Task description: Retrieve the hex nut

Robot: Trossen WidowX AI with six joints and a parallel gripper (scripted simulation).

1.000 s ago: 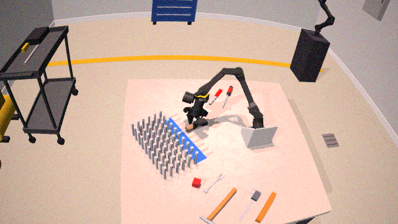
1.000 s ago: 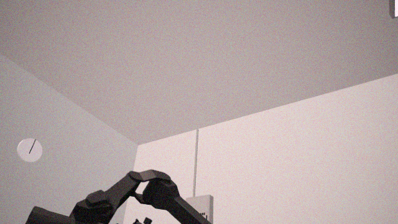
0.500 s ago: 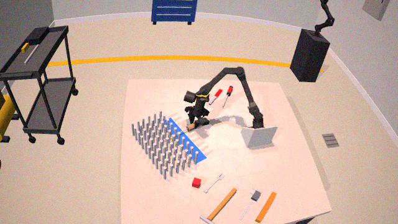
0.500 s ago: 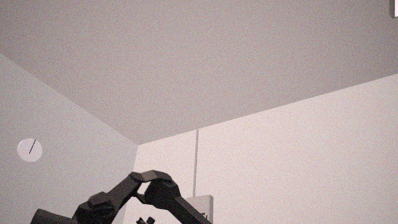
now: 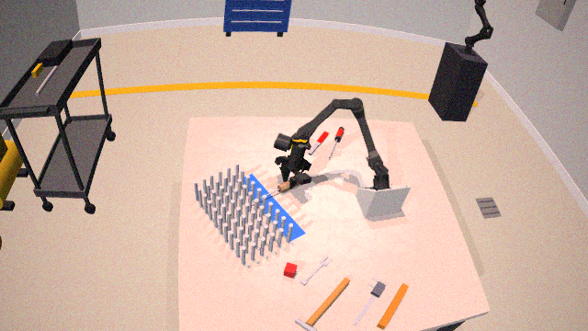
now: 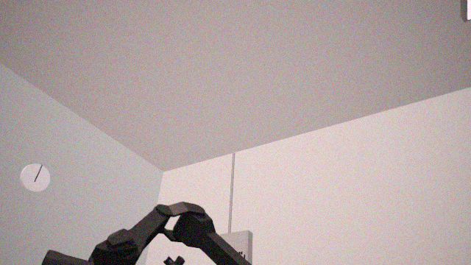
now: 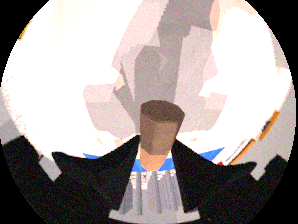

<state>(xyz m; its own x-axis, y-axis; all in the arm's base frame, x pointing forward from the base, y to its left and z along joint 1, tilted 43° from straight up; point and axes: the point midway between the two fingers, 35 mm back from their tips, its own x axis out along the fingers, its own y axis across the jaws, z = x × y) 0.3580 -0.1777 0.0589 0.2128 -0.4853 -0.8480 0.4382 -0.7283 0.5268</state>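
My gripper tip is 10 cm short of the brown-handled screwdriver and 5 cm to the right of it. Round my gripper tip: blue taped strip: 9 cm ahead, 9 cm to the left, 1 cm below; yellow block: 10 cm behind, 27 cm to the right, 1 cm above; red cube: 7 cm ahead, 43 cm to the left, 1 cm above.
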